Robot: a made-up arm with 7 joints. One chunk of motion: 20 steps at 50 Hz.
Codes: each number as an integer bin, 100 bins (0 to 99) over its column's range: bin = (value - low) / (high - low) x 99, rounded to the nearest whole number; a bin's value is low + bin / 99 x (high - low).
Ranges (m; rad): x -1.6..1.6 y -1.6..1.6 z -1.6..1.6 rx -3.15..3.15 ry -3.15..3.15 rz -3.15..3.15
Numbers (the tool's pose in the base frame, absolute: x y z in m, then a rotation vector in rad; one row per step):
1: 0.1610 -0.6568 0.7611 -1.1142 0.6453 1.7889
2: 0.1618 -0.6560 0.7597 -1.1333 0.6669 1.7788
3: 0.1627 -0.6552 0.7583 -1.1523 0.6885 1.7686
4: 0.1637 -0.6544 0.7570 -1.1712 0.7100 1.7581
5: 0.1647 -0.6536 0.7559 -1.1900 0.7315 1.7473
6: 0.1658 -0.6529 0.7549 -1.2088 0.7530 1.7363
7: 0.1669 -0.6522 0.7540 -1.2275 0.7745 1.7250
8: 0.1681 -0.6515 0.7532 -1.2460 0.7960 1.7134
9: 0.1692 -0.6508 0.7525 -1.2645 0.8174 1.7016
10: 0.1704 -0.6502 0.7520 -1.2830 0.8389 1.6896
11: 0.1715 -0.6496 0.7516 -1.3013 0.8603 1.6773
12: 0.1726 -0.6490 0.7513 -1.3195 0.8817 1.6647
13: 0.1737 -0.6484 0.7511 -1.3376 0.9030 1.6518
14: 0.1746 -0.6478 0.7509 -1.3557 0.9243 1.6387
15: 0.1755 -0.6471 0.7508 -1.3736 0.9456 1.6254
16: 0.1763 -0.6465 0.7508 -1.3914 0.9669 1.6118
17: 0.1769 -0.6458 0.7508 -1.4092 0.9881 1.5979
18: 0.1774 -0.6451 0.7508 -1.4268 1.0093 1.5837
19: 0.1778 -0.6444 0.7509 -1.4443 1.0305 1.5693
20: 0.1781 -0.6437 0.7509 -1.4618 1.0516 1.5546
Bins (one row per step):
1: 54 29 73 32 60 78
2: 55 29 73 32 60 77
3: 55 29 73 31 60 77
4: 55 29 73 31 61 77
5: 55 29 73 31 61 77
6: 55 29 73 31 61 77
7: 55 29 73 30 62 77
8: 55 29 73 30 62 76
9: 55 29 73 30 62 76
10: 55 29 73 29 63 76
11: 55 29 73 29 63 76
12: 55 29 73 29 63 76
13: 55 29 73 28 64 75
14: 55 29 73 28 64 75
15: 55 29 73 28 64 75
16: 55 29 73 28 65 75
17: 55 30 73 27 65 75
18: 55 30 73 27 65 74
19: 55 30 73 27 66 74
20: 55 30 73 27 66 74

